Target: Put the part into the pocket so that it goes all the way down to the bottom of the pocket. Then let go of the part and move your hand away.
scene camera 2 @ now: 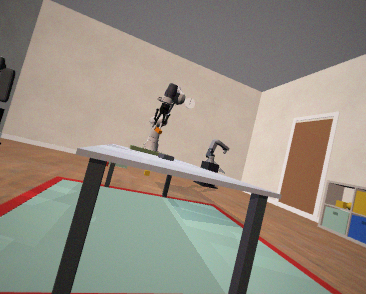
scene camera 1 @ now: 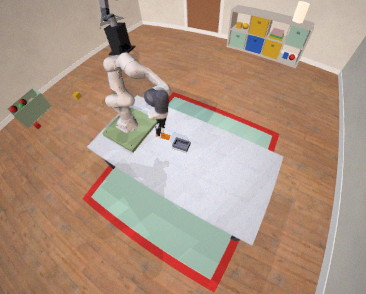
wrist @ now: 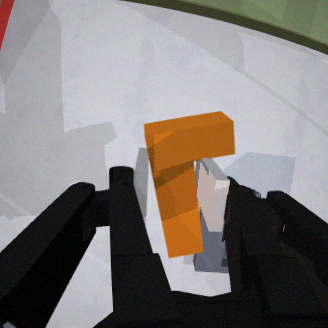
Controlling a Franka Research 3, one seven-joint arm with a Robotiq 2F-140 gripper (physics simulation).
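Note:
The part is an orange L-shaped block (scene camera 1: 165,136) (scene camera 2: 158,131) (wrist: 187,145). My gripper (scene camera 1: 159,133) (scene camera 2: 160,124) (wrist: 171,167) is shut on its long leg, with one pad on each side, and holds it above the table. The short leg sticks out past the fingertips in the wrist view. The pocket is in a dark grey block (scene camera 1: 180,149) (scene camera 2: 165,157) (wrist: 210,262) on the table, beside and below the held part. In the wrist view that block is largely hidden behind the part and the right finger, so its pocket opening cannot be made out there.
The white table (scene camera 1: 215,185) (scene camera 2: 225,183) (wrist: 100,60) carries the block. A green base plate (scene camera 1: 120,141) (scene camera 2: 142,149) (wrist: 285,20) lies under the arm's foot, beside the gripper. A shelf unit (scene camera 1: 263,13) and a second, dark-based arm (scene camera 1: 118,39) (scene camera 2: 210,165) stand away from the table.

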